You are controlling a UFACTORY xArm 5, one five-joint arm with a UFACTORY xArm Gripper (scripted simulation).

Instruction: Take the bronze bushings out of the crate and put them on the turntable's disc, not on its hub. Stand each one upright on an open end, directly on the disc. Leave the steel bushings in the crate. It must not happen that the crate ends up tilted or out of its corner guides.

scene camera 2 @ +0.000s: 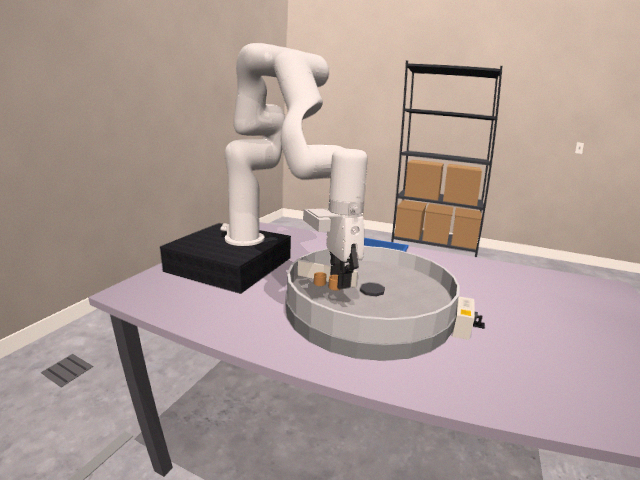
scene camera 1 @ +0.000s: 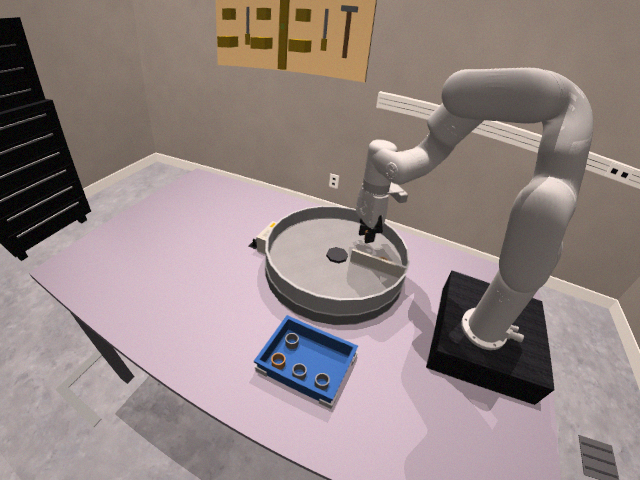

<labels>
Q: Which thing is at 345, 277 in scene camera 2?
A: The gripper.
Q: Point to a blue crate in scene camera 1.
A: At 321, 352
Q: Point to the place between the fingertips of the gripper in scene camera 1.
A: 366, 238
</labels>
